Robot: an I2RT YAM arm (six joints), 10 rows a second.
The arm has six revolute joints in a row. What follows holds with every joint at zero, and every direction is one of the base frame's.
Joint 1 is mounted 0.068 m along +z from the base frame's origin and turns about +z.
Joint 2 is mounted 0.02 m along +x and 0.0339 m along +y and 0.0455 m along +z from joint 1 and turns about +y.
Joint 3 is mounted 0.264 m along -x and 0.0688 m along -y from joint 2 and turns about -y.
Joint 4 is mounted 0.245 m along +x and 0.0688 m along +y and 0.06 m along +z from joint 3 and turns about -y.
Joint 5 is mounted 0.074 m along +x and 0.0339 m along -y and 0.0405 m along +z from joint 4 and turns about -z.
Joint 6 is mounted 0.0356 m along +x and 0.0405 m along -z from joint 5 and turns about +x.
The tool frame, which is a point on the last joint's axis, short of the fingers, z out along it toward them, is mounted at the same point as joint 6; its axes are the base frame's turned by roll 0, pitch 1.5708 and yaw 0 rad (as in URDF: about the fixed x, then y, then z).
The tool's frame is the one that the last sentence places.
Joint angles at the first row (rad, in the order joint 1, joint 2, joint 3, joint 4, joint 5, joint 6):
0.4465, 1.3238, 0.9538, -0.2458, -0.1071, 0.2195
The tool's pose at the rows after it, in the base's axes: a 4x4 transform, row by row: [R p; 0 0 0 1], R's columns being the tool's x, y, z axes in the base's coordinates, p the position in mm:
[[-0.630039, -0.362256, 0.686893, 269.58], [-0.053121, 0.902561, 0.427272, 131.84], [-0.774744, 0.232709, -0.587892, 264.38], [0, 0, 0, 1]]
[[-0.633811, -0.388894, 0.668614, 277.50], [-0.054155, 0.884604, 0.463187, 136.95], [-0.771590, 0.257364, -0.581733, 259.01], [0, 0, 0, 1]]
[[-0.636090, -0.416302, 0.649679, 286.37], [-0.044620, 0.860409, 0.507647, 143.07], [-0.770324, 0.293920, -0.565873, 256.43], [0, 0, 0, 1]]
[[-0.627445, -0.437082, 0.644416, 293.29], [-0.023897, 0.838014, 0.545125, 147.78], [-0.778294, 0.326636, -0.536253, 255.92], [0, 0, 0, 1]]
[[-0.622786, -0.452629, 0.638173, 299.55], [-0.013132, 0.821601, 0.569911, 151.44], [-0.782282, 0.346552, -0.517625, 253.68], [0, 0, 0, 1]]
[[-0.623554, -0.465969, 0.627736, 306.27], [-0.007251, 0.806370, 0.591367, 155.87], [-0.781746, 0.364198, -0.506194, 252.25], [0, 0, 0, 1]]
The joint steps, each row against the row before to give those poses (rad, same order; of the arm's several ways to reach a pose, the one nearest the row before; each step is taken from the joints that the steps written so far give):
-0.0024, 0.0296, -0.0090, 0.0230, 0.0163, 0.0061
-0.0008, 0.0413, 0.0091, 0.0365, -0.0412, 0.0012
0.0000, 0.0429, 0.0196, 0.0375, -0.0489, 0.0119
0.0000, 0.0290, 0.0111, 0.0494, -0.0368, 0.0176
-0.0009, 0.0286, 0.0091, 0.0382, -0.0265, 0.0094
0.0009, 0.0319, 0.0197, 0.0222, -0.0239, 0.0083

